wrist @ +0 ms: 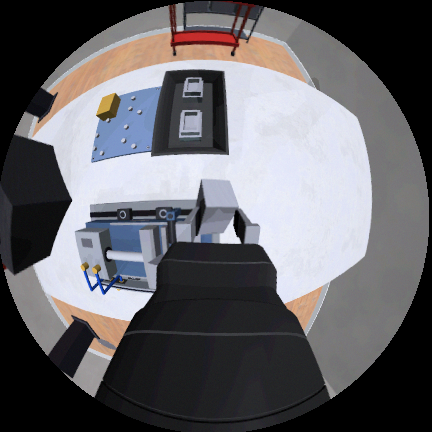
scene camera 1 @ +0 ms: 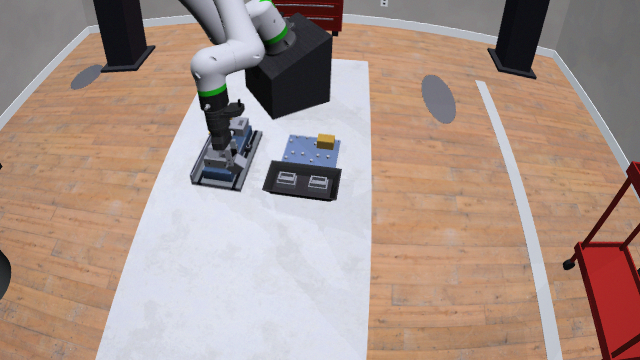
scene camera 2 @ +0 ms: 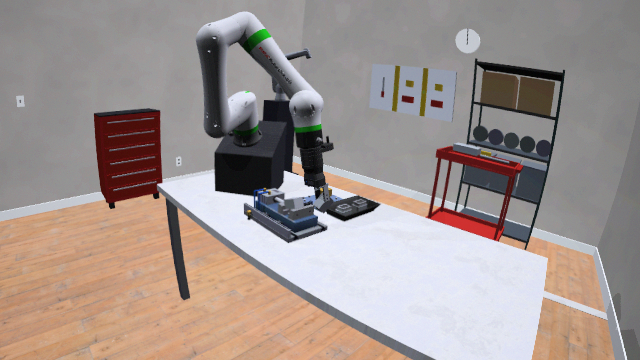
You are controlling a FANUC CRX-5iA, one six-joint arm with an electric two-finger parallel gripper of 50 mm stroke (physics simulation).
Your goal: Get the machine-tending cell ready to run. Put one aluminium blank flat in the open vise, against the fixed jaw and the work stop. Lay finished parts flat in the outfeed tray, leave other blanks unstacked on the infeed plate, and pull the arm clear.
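Seen in the pictures: gripper, fingertip midpoint: (wrist: 217, 216) (scene camera 1: 233, 161) (scene camera 2: 322, 199); arm's base, origin of the base link: (scene camera 1: 279, 43) (scene camera 2: 247, 138).
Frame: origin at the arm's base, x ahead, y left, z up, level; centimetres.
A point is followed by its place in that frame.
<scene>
My gripper (scene camera 1: 231, 156) {z -13.4, x 57.1, y -5.8 cm} (scene camera 2: 322, 194) {z -13.4, x 57.1, y -5.8 cm} (wrist: 217, 216) {z -13.4, x 57.1, y -5.8 cm} is shut on a grey aluminium blank (scene camera 1: 238, 163) {z -12.5, x 58.7, y -3.4 cm} (scene camera 2: 326, 204) {z -14.8, x 58.6, y -5.2 cm} (wrist: 218, 196) {z -12.0, x 57.2, y -3.5 cm}. The blank is tilted and held in the air near the fixed-jaw end of the vise (scene camera 1: 220, 173) {z -19.8, x 56.7, y -11.2 cm} (scene camera 2: 295, 219) {z -19.3, x 54.4, y -16.5 cm} (wrist: 131, 235) {z -19.5, x 42.8, y -8.8 cm}, on its tray side. The arm hides part of the vise in the wrist view. Two finished parts with pockets, one (scene camera 1: 287, 182) {z -21.8, x 56.2, y 11.7 cm} (wrist: 190, 133) {z -21.6, x 54.4, y 8.6 cm} and another (scene camera 1: 318, 186) {z -21.8, x 56.9, y 21.8 cm} (wrist: 193, 94) {z -21.8, x 55.2, y 18.9 cm}, lie flat and apart in the black outfeed tray (scene camera 1: 337, 182) {z -21.5, x 54.6, y 27.7 cm} (wrist: 220, 110) {z -22.1, x 60.5, y 14.4 cm}.
The blue infeed plate (scene camera 1: 300, 146) {z -24.7, x 35.2, y 13.2 cm} (wrist: 141, 132) {z -24.7, x 43.5, y 12.1 cm} with small pins adjoins the tray and bears a yellow block (scene camera 1: 326, 141) {z -21.1, x 35.5, y 22.6 cm} (wrist: 108, 106) {z -21.1, x 35.2, y 20.3 cm}. Blue hoses (wrist: 103, 289) {z -14.8, x 35.8, y -17.6 cm} stand up at the vise's rear. The black robot pedestal (scene camera 1: 300, 75) {z -7.8, x 12.7, y 10.2 cm} (scene camera 2: 245, 172) {z -14.1, x 9.5, y -7.2 cm} stands behind.
</scene>
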